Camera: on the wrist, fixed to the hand. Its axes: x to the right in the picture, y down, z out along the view.
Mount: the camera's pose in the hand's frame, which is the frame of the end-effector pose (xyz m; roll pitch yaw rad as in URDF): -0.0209 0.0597 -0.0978 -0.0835 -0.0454 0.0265
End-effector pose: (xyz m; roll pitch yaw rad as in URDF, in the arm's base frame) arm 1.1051 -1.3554 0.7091 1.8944 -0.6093 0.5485
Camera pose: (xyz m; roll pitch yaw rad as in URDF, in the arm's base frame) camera 1.0092 -1.3276 0.7691 1.8479 -0.6190 0.4853
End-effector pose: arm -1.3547 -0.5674 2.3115 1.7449 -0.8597 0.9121
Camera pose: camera -1.4662 -0.5709 2.3451 1.7208 -0.8765 0.8350
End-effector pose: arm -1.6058 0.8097 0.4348 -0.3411 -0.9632 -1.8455
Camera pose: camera -1.6049 0.7262 0.3536 -0.4853 -0.9959 -1.7716
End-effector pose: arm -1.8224 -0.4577 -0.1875 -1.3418 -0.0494 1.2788
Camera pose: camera -1.7490 -0.4974 -0.2688 -1.4268 -0.0339 1.3291
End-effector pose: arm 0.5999 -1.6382 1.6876 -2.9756 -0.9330 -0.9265
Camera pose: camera 0.4906 -1.6177 1.7224 -3.0354 -0.8836 -0.9558
